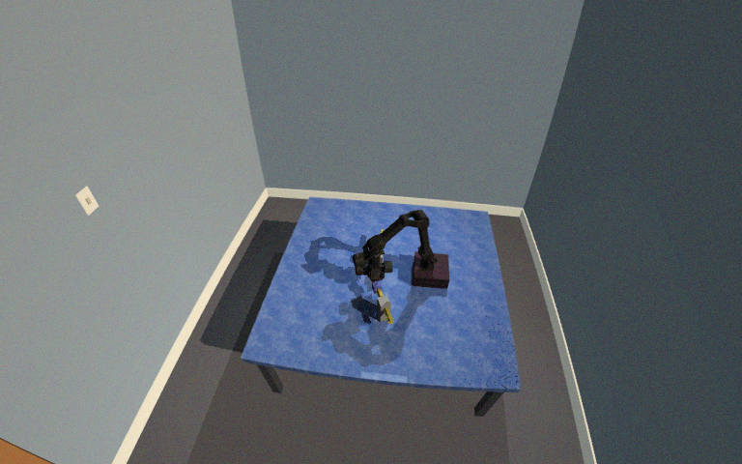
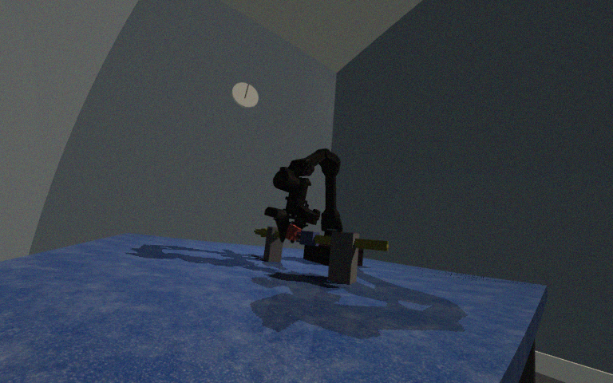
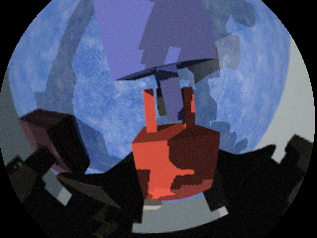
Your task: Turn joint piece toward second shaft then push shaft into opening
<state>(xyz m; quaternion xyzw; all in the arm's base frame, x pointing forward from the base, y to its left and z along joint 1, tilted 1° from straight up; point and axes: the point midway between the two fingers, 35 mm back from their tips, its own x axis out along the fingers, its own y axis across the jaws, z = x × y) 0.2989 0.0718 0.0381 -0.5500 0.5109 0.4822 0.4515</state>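
My gripper tip is now 2 cm to the right of the red joint piece and 3 cm below it.
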